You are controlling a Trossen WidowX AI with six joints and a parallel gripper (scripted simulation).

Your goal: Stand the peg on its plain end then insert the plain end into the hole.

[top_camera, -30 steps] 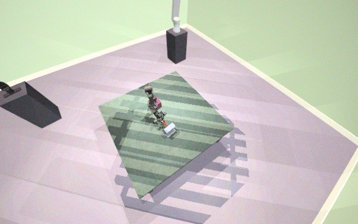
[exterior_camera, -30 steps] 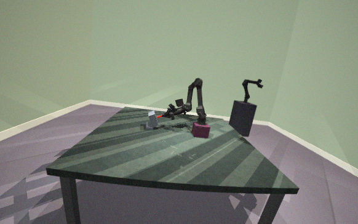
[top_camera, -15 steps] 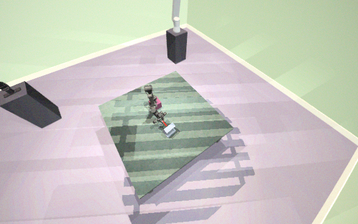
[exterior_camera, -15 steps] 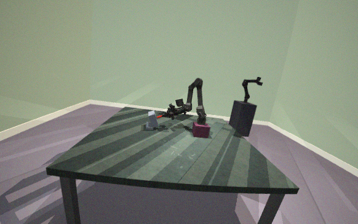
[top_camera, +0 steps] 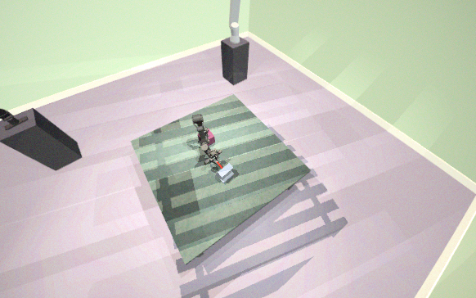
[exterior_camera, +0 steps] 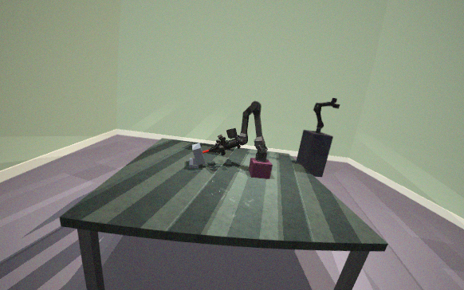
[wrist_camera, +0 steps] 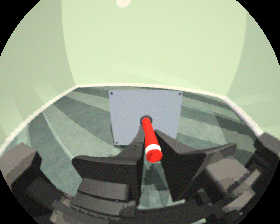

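My gripper tip is 7 cm short of the grey sloped panel, 1 cm to the right of it and 3 cm above it. From my gripper tip the other things lie so: red peg: 2 cm behind.
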